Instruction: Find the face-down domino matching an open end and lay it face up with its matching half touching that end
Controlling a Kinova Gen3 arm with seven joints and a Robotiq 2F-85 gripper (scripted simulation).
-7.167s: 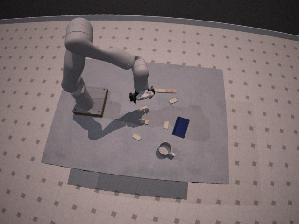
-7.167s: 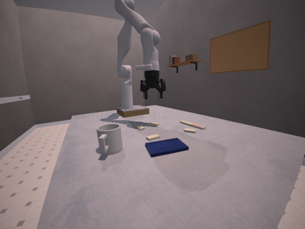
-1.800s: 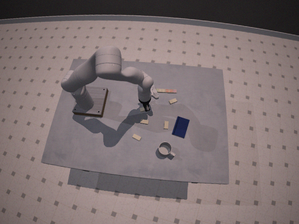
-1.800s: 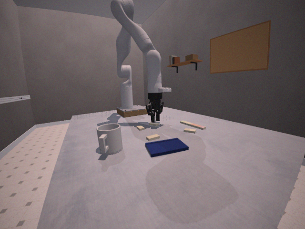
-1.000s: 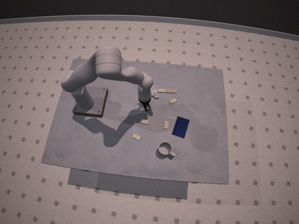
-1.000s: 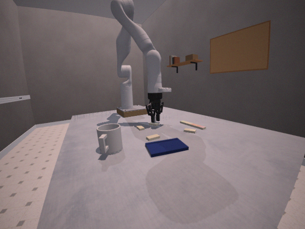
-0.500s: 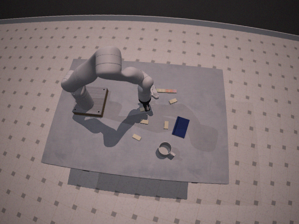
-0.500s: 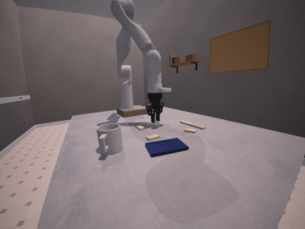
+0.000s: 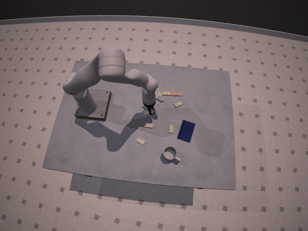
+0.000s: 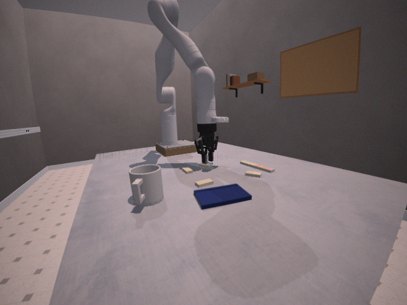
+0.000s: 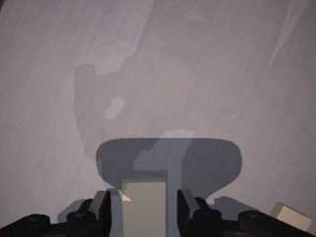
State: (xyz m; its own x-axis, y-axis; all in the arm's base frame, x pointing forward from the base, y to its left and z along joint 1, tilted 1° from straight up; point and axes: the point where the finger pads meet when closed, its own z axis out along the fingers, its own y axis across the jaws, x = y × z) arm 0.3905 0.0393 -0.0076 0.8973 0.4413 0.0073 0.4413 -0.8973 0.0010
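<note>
The cream domino lies 30 mm below my hand, 10 mm to the right of it and 10 mm behind it.
</note>
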